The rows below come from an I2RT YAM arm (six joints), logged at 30 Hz.
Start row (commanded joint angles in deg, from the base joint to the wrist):
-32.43 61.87 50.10 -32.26 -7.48 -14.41
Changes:
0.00 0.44 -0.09 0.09 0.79 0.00
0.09 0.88 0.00 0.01 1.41 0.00
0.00 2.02 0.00 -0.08 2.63 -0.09
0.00 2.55 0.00 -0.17 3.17 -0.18
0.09 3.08 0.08 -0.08 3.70 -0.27
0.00 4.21 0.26 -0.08 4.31 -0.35
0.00 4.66 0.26 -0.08 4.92 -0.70
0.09 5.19 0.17 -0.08 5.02 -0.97
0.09 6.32 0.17 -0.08 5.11 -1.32
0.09 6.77 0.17 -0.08 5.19 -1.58
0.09 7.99 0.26 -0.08 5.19 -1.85
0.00 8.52 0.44 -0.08 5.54 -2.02
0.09 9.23 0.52 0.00 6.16 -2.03
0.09 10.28 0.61 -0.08 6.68 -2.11
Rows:
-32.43 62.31 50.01 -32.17 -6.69 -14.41
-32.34 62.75 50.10 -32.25 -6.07 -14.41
-32.43 63.89 50.10 -32.34 -4.85 -14.50
-32.43 64.42 50.10 -32.43 -4.31 -14.59
-32.34 64.95 50.18 -32.34 -3.78 -14.68
-32.43 66.08 50.36 -32.34 -3.17 -14.76
-32.43 66.53 50.36 -32.34 -2.56 -15.11
-32.34 67.06 50.27 -32.34 -2.46 -15.38
-32.34 68.19 50.27 -32.34 -2.37 -15.73
-32.34 68.64 50.27 -32.34 -2.29 -15.99
-32.34 69.86 50.36 -32.34 -2.29 -16.26
-32.43 70.39 50.54 -32.34 -1.94 -16.43
-32.34 71.10 50.62 -32.26 -1.32 -16.44
-32.34 72.15 50.71 -32.34 -0.80 -16.52

